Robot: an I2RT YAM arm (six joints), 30 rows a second.
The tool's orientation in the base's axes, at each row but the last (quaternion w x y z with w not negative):
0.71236, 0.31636, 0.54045, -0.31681
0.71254, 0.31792, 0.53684, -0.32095
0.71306, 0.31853, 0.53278, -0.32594
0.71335, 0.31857, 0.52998, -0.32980
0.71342, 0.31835, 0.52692, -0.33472
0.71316, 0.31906, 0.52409, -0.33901
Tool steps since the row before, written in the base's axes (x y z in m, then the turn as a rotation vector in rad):
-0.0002, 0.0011, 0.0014, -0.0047, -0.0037, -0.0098
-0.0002, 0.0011, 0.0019, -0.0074, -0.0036, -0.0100
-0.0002, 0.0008, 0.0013, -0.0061, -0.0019, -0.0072
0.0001, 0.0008, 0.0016, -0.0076, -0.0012, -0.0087
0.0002, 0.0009, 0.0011, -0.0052, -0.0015, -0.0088
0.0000, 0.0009, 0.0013, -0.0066, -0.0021, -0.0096
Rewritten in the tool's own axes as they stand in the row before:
-0.0015, 0.0007, -0.0007, 0.0089, -0.0070, -0.0019
-0.0020, 0.0007, -0.0006, 0.0085, -0.0091, -0.0035
-0.0014, 0.0004, -0.0005, 0.0059, -0.0068, -0.0035
-0.0016, 0.0007, -0.0002, 0.0069, -0.0078, -0.0052
-0.0011, 0.0008, -0.0004, 0.0076, -0.0060, -0.0037
-0.0014, 0.0006, -0.0004, 0.0081, -0.0075, -0.0042

